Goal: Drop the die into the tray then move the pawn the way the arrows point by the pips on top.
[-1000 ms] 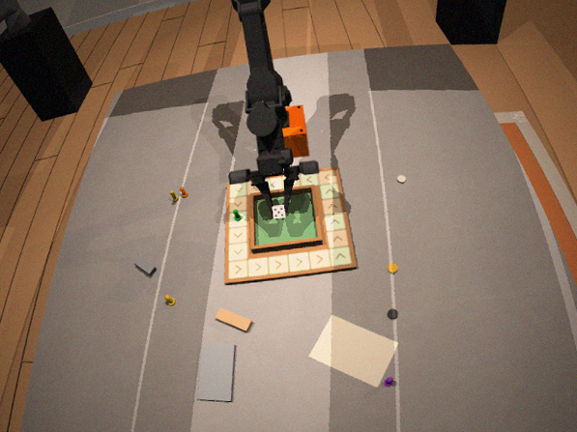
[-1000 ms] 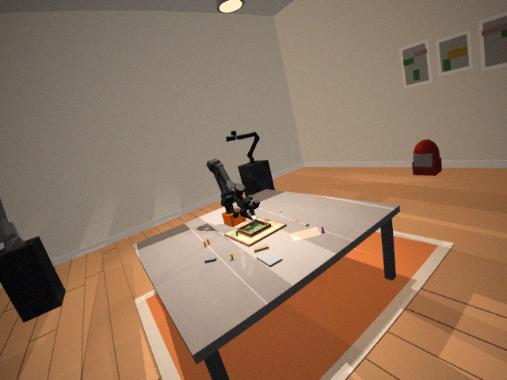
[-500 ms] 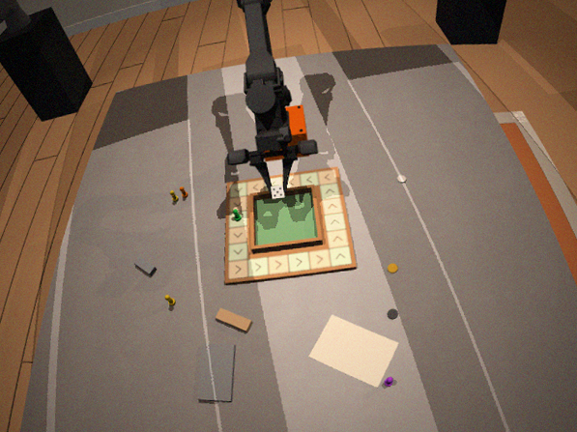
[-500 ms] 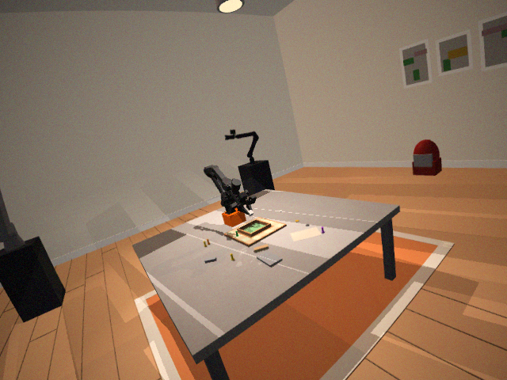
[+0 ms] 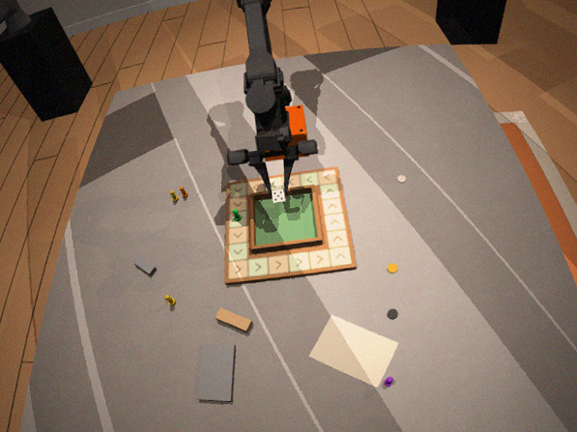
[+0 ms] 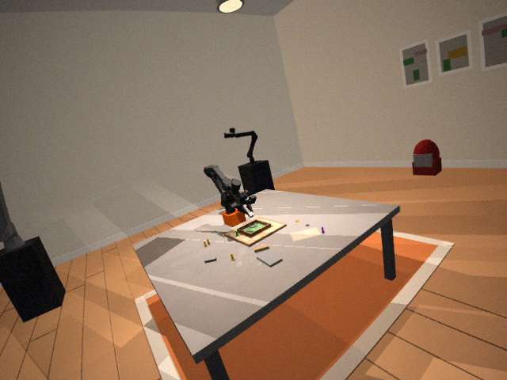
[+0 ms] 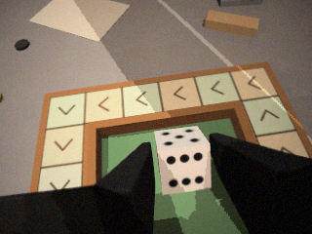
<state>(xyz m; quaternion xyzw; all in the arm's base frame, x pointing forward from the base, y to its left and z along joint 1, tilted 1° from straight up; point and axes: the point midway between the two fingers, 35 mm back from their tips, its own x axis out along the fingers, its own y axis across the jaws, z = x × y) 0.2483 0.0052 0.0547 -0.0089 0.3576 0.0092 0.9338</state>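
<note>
Now: gripper tip 10 mm above the white die. Also, from my gripper tip: wooden block 230 mm ahead, 120 mm to the right, 110 mm below; green pawn 20 mm behind, 110 mm to the right, 90 mm below; green tray 110 mm below.
</note>
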